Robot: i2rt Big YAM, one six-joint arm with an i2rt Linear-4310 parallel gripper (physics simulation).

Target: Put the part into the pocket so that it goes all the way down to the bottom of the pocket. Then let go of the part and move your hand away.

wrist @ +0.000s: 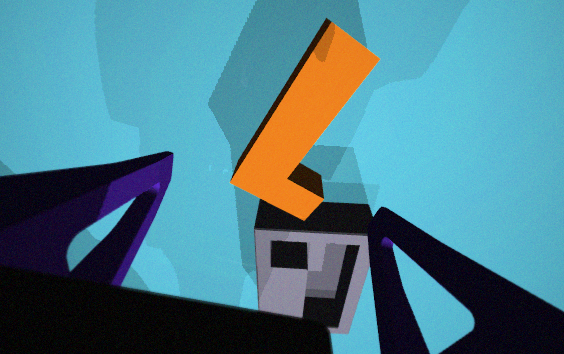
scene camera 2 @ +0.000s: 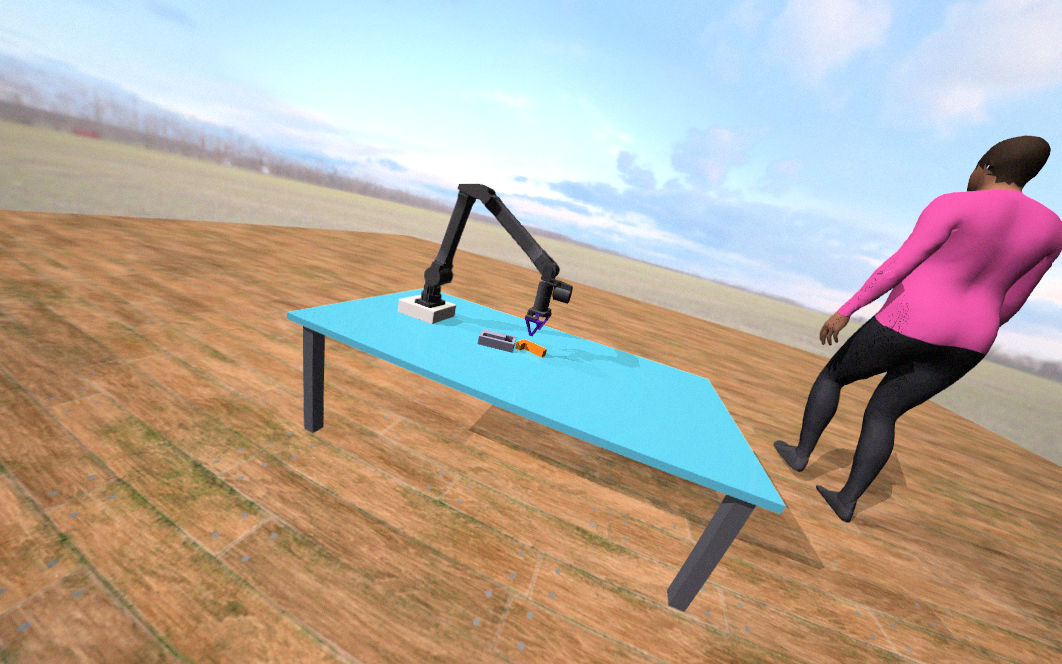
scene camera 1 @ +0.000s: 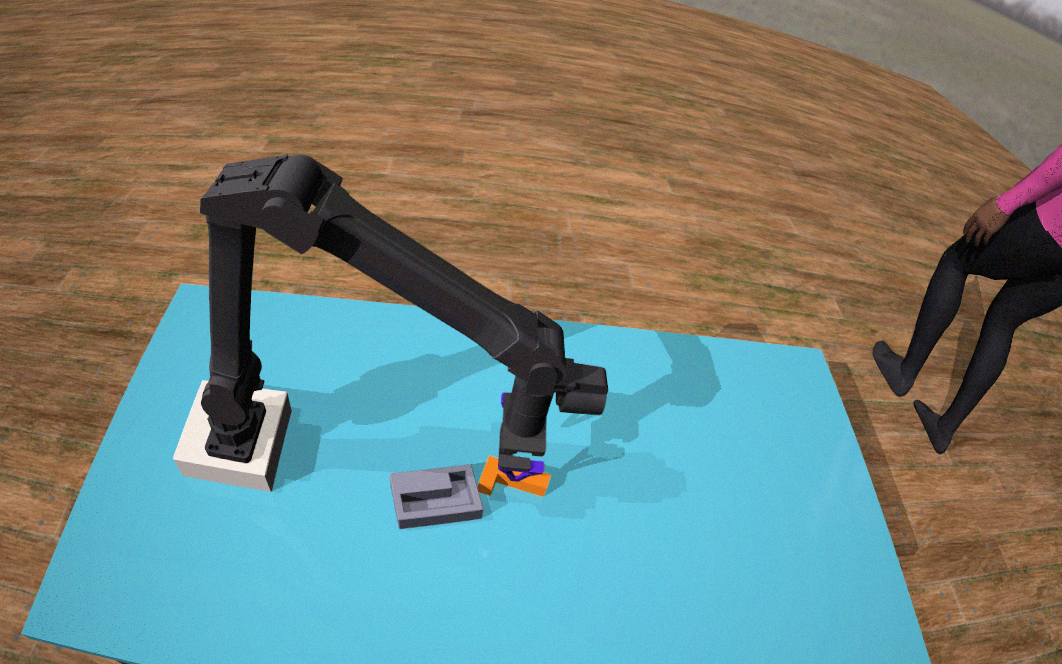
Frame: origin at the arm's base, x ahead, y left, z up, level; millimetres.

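Seen in the pictures: gripper, fingertip midpoint: [wrist: 279, 192] [scene camera 2: 534, 332] [scene camera 1: 515, 454]; arm's base, link origin: [scene camera 2: 430, 303] [scene camera 1: 236, 431].
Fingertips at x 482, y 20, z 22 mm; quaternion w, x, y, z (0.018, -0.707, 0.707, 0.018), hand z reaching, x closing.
Note:
Offsets run from my fingertips to a thing's top centre. Level surfaces: height alone.
The orange L-shaped part {48 mm down, 6 mm ahead, 17 mm right} [scene camera 1: 534, 483] [scene camera 2: 532, 347] [wrist: 300, 120] lies on the table, outside the pocket, close beside the right side of the grey block in scene camera 1. Its short leg is at the block end; I cannot tell whether they touch. The grey block {42 mm down, 123 mm back, 62 mm right} [scene camera 1: 440, 519] [scene camera 2: 495, 344] [wrist: 264, 260] has the pocket in its top, with no part in it. My gripper [scene camera 1: 520, 473] [scene camera 2: 532, 332] [wrist: 279, 192] is open and empty above the part. In the wrist view its purple fingers stand wide apart, left and right of the part. The gripper hides some of the part in scene camera 1.
The arm's white base block [scene camera 1: 227, 470] [scene camera 2: 426, 310] stands at the left of the blue table {78 mm down} [scene camera 1: 626, 579] [scene camera 2: 650, 422]. A person in a pink top [scene camera 1: 1025, 195] [scene camera 2: 963, 266] stands on the wooden floor beyond the table's right end.

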